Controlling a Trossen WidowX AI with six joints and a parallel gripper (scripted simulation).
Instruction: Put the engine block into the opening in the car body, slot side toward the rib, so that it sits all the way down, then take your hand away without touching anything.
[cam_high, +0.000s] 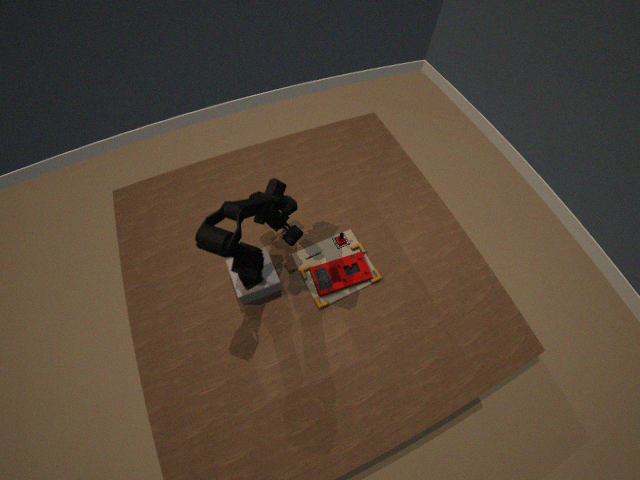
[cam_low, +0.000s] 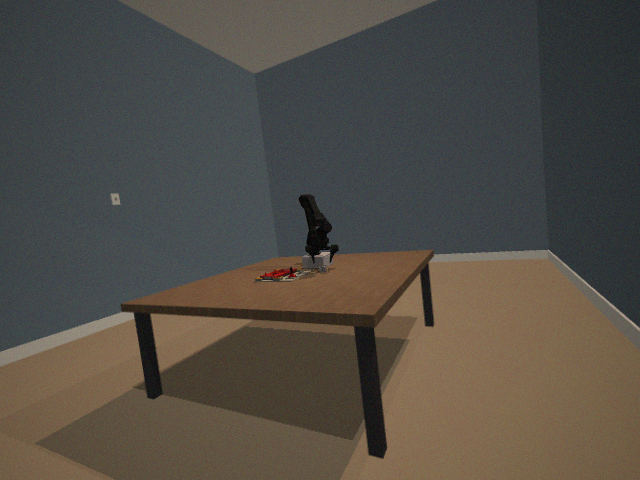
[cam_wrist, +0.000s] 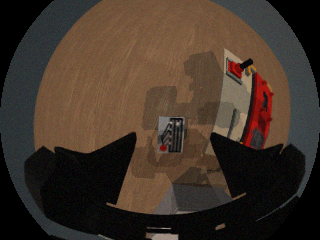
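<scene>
Right now the grey engine block is 30 mm below my gripper tip.
</scene>
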